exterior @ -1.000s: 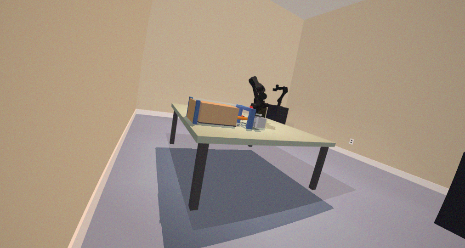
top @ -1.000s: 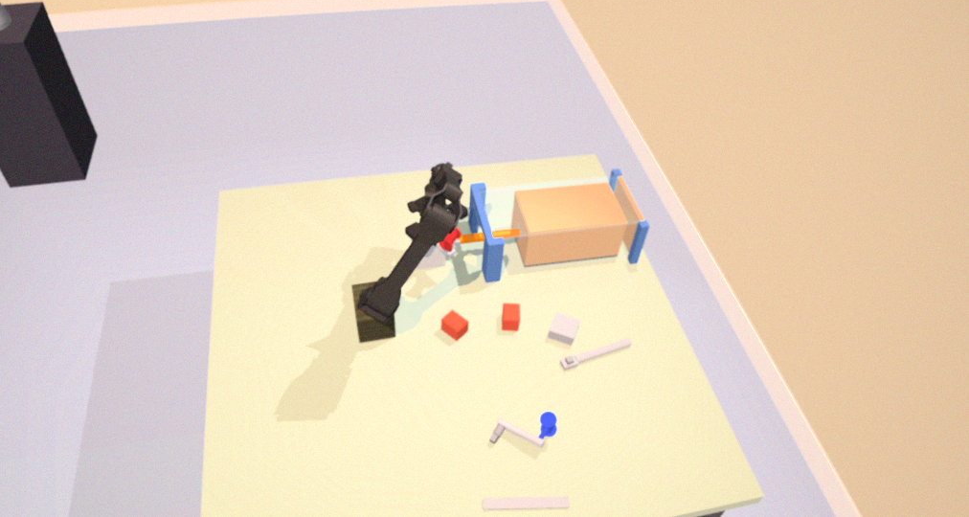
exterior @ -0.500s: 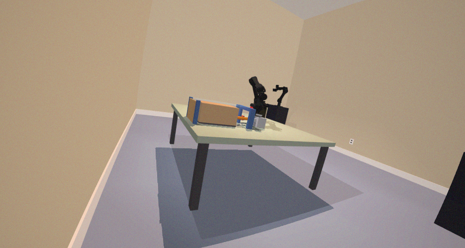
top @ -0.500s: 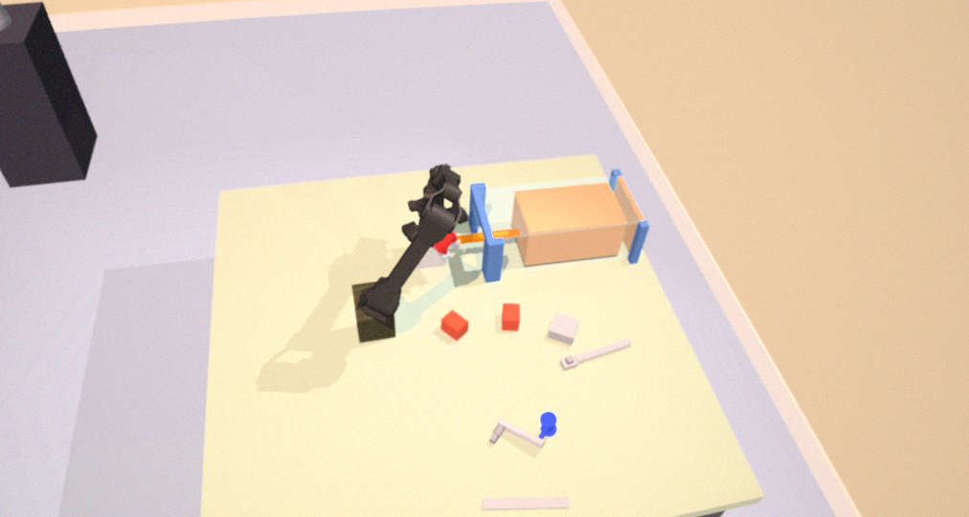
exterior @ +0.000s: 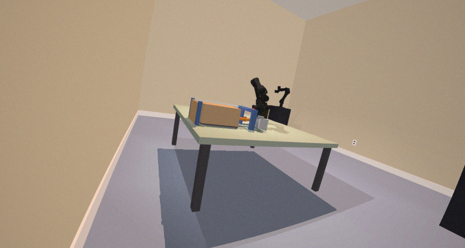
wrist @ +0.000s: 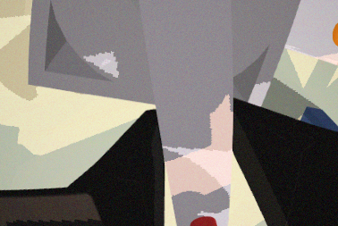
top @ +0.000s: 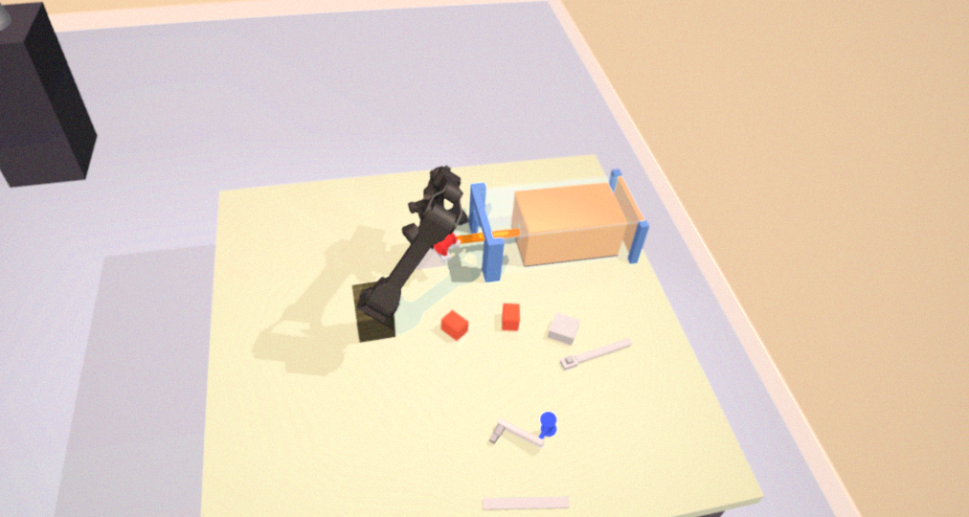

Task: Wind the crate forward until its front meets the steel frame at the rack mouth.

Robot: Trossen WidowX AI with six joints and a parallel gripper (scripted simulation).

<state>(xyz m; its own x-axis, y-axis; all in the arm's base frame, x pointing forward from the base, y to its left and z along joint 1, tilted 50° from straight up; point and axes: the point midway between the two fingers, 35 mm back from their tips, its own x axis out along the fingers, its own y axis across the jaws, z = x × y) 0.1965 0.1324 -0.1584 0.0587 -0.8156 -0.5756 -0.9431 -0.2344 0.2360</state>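
Right now the red-knobbed handle is 10 mm to the right of my gripper tip and 20 mm above it. Also, from my gripper tip: winch: 30 mm behind, 40 mm to the left, 60 mm below; then red spool grip: 20 mm ahead, 50 mm to the right, 50 mm above; then blue steel frame: 140 mm ahead, 50 mm to the left, 20 mm above.
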